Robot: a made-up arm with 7 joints.
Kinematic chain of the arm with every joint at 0, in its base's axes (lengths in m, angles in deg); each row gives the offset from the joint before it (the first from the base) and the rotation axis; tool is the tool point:
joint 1: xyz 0 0 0 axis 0 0.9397 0.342
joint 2: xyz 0 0 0 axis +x
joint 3: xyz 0 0 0 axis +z
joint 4: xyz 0.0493 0 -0.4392 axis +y
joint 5: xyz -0.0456 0 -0.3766 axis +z
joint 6: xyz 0 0 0 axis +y
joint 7: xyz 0 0 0 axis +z
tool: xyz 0 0 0
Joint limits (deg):
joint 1: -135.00..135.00
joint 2: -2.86..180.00
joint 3: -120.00..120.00
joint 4: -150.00..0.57
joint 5: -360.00..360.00
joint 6: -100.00..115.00
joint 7: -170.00..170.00
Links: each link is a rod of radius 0.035 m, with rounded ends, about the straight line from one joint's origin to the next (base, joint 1, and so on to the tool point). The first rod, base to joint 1, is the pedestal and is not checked.
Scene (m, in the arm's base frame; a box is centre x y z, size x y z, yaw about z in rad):
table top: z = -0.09
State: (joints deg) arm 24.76 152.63 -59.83 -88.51 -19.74 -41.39 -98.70
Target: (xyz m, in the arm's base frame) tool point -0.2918 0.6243 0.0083
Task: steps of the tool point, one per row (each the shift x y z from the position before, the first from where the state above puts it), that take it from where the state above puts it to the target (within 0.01 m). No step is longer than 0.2 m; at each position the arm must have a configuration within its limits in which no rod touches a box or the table.
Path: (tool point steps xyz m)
1: -0.1517 0.0701 -0.0998
2: -0.1798 0.0117 -0.0613
3: -0.1811 -0.0435 -0.0115

